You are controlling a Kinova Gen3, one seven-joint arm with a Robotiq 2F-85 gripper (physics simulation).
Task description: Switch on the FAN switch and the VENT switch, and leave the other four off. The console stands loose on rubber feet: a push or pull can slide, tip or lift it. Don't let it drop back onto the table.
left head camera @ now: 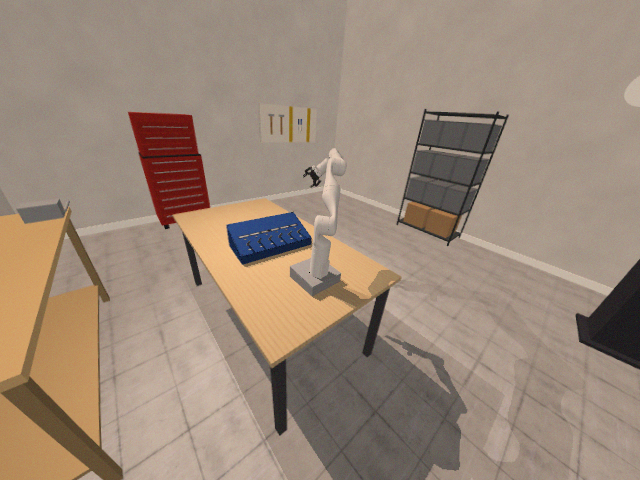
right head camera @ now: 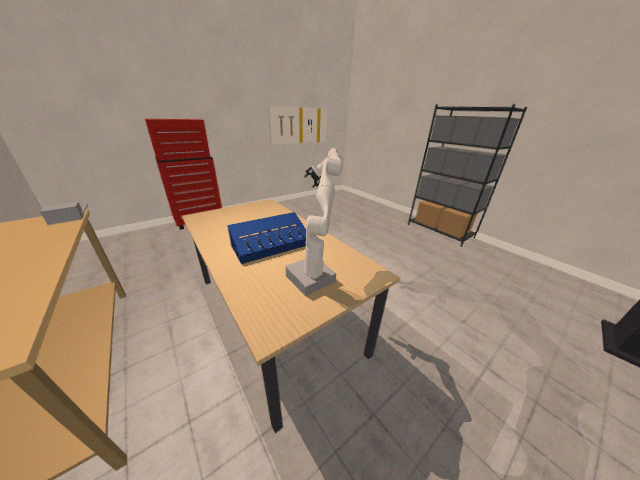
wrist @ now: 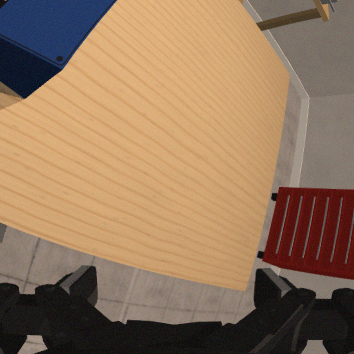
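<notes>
The blue console (left head camera: 263, 225) (right head camera: 262, 224) stands on the wooden table, with a sloped front carrying a row of several small switches (left head camera: 270, 241) (right head camera: 269, 240). Their labels and on or off positions are too small to read. In the wrist view one corner of the console (wrist: 55, 30) shows at the upper left, and its switches do not show. The console looks level on the table. My gripper (left head camera: 308, 180) (right head camera: 309, 180) (wrist: 175, 286) is open and empty, raised high above the table toward its far right side, well apart from the console.
The wooden table (left head camera: 258, 304) (right head camera: 248, 304) (wrist: 175, 150) also bears the arm's grey base (left head camera: 314, 279) (right head camera: 310, 279), right of and nearer than the console. A red tool cabinet (left head camera: 178, 180) (right head camera: 191, 180) (wrist: 310, 230) stands beyond the table. A second wooden bench (left head camera: 23, 268) (right head camera: 36, 263) is at the left.
</notes>
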